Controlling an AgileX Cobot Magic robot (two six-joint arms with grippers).
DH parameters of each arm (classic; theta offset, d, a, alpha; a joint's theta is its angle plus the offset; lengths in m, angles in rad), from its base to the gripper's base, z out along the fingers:
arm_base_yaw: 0 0.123 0 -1.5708
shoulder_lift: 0.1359 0 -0.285 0
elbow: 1.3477 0 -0.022 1.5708
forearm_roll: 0 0.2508 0 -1.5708
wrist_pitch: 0 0 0.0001 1.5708
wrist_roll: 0 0.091 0 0
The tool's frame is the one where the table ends.
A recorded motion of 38 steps. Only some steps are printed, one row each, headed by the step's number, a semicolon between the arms.
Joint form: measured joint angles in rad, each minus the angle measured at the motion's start. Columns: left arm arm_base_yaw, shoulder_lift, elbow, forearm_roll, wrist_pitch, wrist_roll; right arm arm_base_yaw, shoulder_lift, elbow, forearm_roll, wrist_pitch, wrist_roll.
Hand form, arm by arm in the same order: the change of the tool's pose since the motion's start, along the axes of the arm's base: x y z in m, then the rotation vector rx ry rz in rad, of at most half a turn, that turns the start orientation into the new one. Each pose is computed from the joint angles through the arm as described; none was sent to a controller.
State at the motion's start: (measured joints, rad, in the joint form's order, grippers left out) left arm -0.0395 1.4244 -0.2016 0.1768 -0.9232 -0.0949; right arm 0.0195 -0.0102 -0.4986 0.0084 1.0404 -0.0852
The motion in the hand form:
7: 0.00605 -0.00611 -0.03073 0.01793 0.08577 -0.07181; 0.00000 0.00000 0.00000 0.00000 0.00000 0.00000
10: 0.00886 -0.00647 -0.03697 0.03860 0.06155 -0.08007; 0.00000 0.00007 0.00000 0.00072 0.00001 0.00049
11: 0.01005 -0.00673 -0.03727 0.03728 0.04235 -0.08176; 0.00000 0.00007 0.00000 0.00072 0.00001 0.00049
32: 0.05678 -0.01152 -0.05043 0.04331 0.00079 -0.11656; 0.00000 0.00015 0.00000 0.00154 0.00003 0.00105
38: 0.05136 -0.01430 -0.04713 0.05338 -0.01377 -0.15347; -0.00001 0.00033 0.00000 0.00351 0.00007 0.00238
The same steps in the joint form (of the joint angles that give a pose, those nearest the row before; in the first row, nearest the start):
7: 0.0000 0.1787 0.0020 0.0662 -0.0943 0.0112; 0.0000 0.0000 0.0000 0.0000 0.0000 0.0000
10: 0.0000 0.2379 0.0020 0.0589 -0.1710 0.0537; 0.0000 0.0000 0.0000 0.0009 0.0000 0.0000
11: 0.0000 0.2529 0.0010 0.0576 -0.2037 0.0605; 0.0000 0.0000 0.0000 0.0009 0.0000 0.0000
32: 0.0000 0.4296 -0.1721 0.0893 -0.2470 0.0712; 0.0000 0.0000 0.0000 0.0019 0.0000 0.0000
38: 0.0000 0.4100 -0.1542 0.1250 -0.2579 0.0781; 0.0000 0.0000 0.0000 0.0042 0.0000 0.0000

